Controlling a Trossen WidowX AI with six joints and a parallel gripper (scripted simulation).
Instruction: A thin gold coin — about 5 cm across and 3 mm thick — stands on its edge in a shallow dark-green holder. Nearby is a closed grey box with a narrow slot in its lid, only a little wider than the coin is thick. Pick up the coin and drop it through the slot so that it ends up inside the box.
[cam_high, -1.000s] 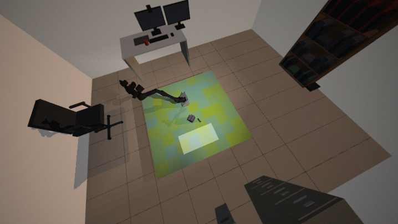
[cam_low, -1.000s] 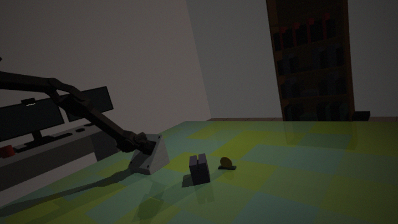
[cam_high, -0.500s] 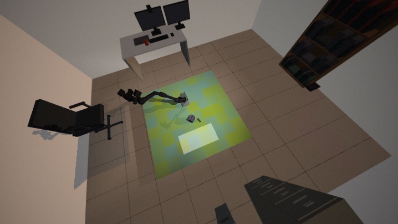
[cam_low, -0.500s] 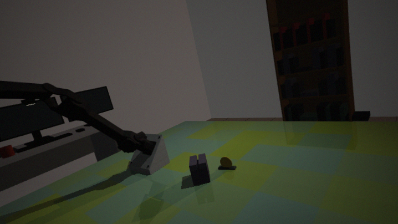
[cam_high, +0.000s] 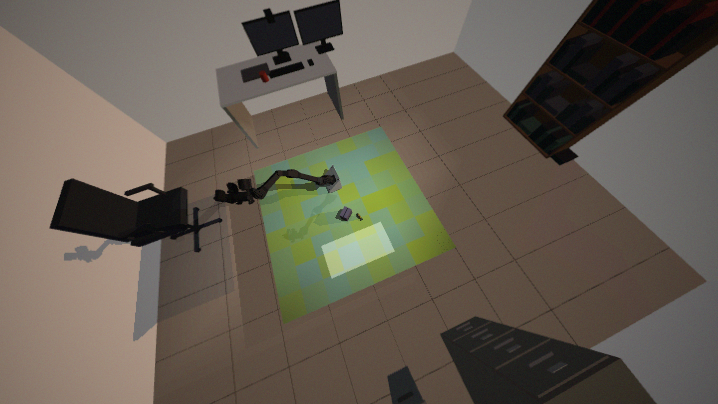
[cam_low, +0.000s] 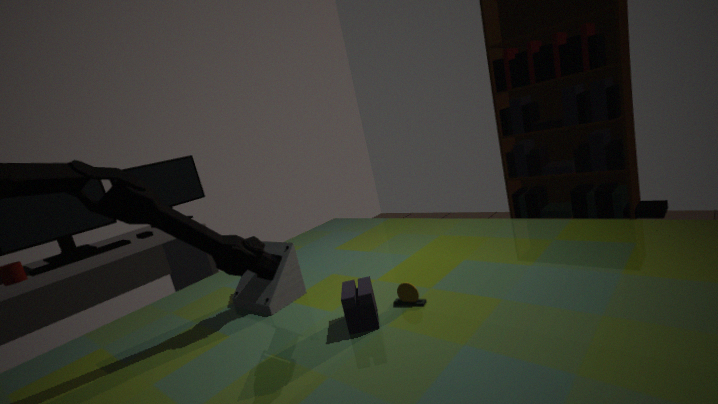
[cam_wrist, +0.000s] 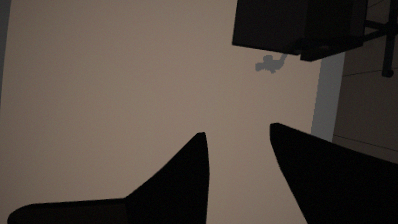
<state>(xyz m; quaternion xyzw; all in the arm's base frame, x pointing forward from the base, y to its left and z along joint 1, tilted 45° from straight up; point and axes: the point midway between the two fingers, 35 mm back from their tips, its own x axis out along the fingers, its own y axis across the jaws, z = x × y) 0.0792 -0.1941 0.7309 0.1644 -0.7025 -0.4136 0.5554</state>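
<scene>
My gripper tip is 270 mm short of the gold coin, 780 mm to the right of it and 440 mm above it.
</scene>
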